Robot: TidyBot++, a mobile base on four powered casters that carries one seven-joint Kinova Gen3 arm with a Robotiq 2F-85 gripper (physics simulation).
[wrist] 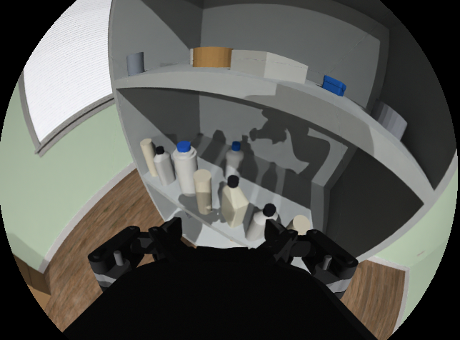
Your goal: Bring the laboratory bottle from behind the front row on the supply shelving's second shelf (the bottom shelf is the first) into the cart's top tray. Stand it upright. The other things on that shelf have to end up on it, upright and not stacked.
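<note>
A pale bottle with a blue cap [234, 162] stands upright at the back of the shelf, behind the front row. In front stand a cream bottle with a black cap [234, 205], a cream cylinder [203, 192], a large white bottle with a blue cap [186, 170], a grey-white bottle with a black cap [163, 167], a thin cream cylinder [149, 157], another black-capped bottle [259, 224] and a cream cylinder [300, 225], partly hidden by a finger. My gripper [222, 228] is open and empty, at the front of this row. The cart does not show.
The shelf above [250, 86] spans the view over the bottles and holds an orange round item [212, 57], a white box [285, 67], a blue item [334, 85] and grey items. The shelving's side panels rise left and right. A window [65, 65] is at the upper left.
</note>
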